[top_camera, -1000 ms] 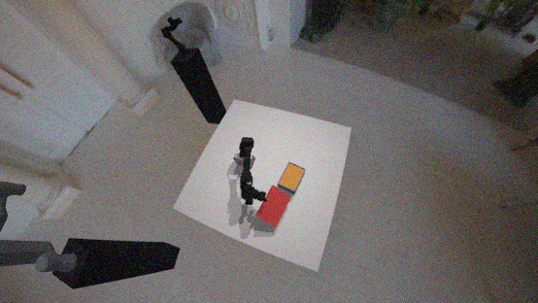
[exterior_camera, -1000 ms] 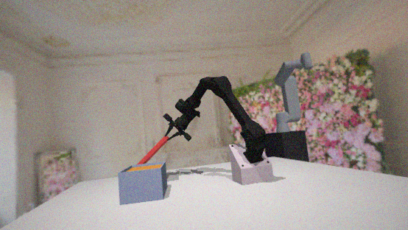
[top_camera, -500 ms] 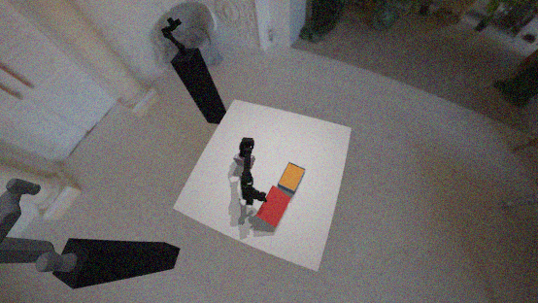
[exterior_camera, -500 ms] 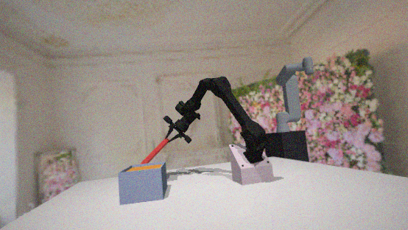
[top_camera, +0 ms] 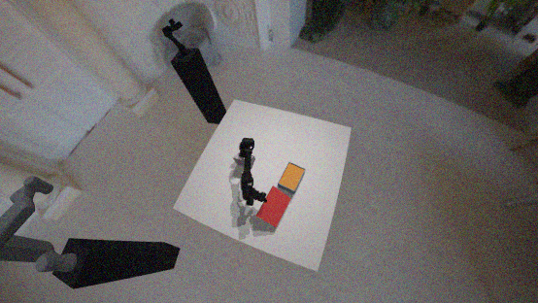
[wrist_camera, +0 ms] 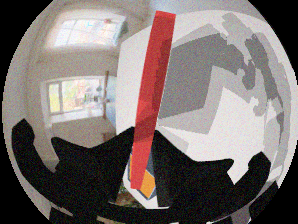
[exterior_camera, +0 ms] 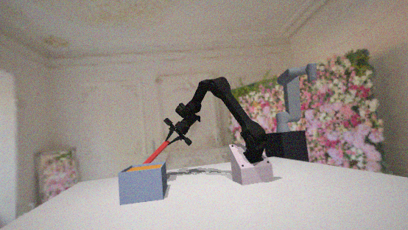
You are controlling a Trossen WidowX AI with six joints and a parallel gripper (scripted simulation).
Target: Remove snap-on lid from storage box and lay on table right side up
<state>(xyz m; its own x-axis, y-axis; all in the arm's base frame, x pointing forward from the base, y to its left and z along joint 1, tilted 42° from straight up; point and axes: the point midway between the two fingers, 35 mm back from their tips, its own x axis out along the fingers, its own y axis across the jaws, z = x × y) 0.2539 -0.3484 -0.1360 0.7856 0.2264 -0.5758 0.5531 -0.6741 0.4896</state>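
The red lid lies 6 cm ahead of my gripper tip, 2 cm to the right of it and 5 cm below it. Round my gripper tip: storage box (14 cm ahead, 25 cm to the left, 13 cm below).
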